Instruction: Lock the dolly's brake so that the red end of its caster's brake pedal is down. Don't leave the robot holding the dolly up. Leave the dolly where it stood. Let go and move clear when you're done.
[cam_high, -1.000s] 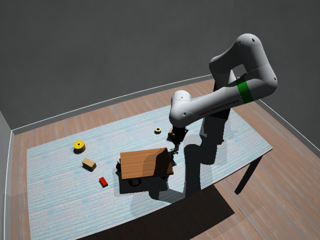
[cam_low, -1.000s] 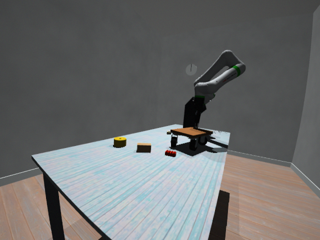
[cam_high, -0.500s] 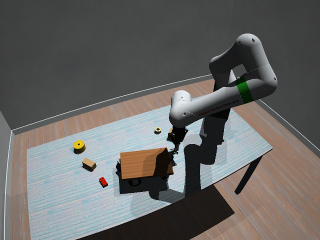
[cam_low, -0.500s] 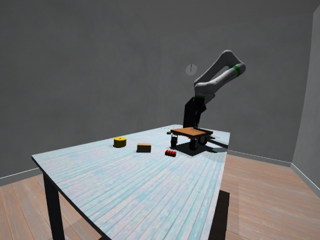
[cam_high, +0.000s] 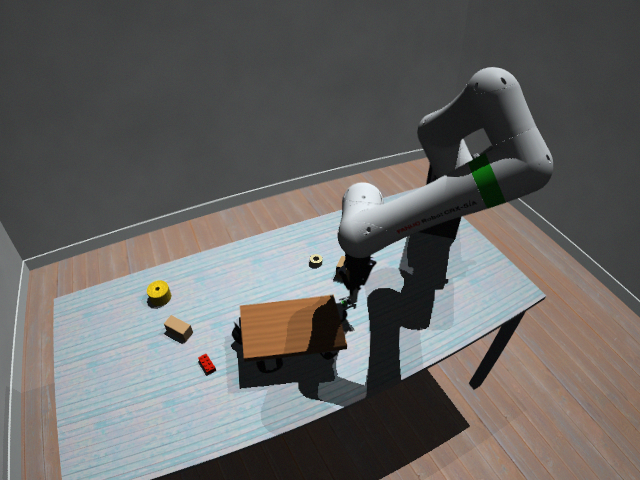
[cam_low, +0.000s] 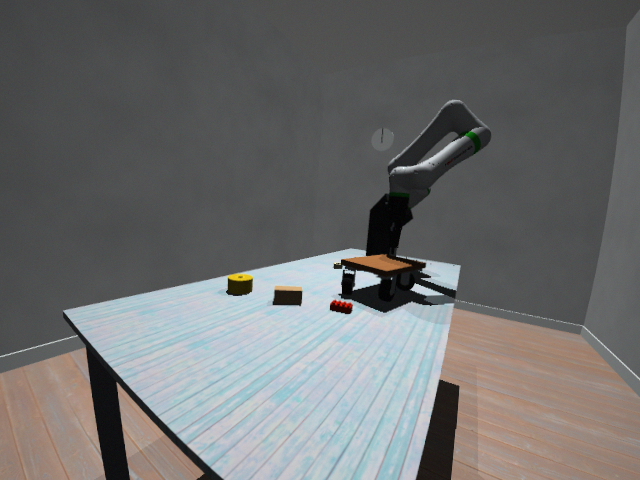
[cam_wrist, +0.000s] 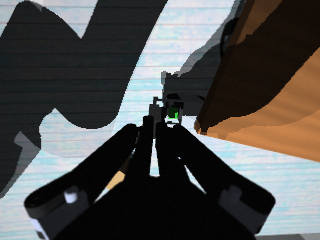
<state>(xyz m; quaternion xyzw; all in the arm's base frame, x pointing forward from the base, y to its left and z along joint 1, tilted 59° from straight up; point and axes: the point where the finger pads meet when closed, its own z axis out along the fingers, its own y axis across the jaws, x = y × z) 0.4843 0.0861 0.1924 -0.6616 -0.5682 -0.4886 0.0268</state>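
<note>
The caster brake pedal is 4 cm below my hand and 2 cm ahead of it. The rest, counted from my hand: red brick (50 cm ahead, 10 cm to the left, 10 cm below); then yellow spool (67 cm ahead, 23 cm to the right, 10 cm below); then tan cube (20 cm to the right, 9 cm below, 4 cm behind).
</note>
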